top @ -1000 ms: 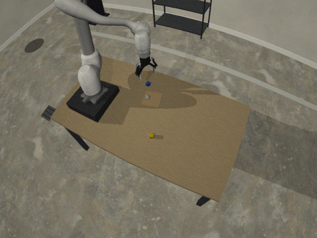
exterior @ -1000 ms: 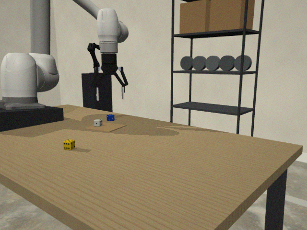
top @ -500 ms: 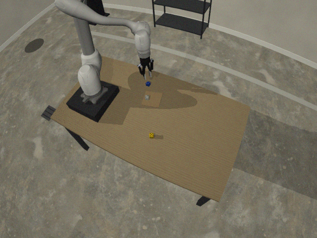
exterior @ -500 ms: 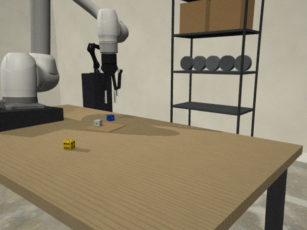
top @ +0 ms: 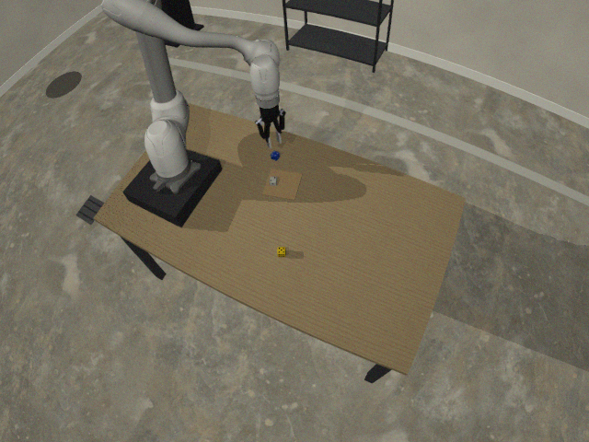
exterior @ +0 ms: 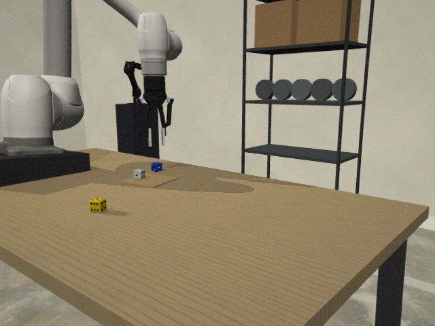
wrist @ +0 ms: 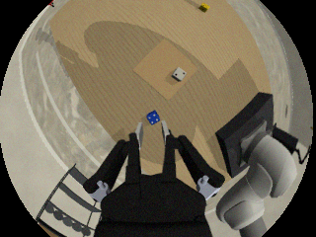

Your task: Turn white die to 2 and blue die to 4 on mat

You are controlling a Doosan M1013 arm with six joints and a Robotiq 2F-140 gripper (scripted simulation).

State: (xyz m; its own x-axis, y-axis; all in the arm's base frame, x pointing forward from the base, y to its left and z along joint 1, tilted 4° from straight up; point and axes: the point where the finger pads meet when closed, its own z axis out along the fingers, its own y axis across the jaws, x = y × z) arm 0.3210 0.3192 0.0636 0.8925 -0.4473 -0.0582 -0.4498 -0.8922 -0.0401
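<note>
My gripper is now 110 mm above the blue die. Also, from my hand: white die: 130 mm to the right, 110 mm below, 70 mm ahead; then mat: 120 mm below, 110 mm to the right, 100 mm ahead; then yellow die: 390 mm to the right, 280 mm ahead, 110 mm below.
</note>
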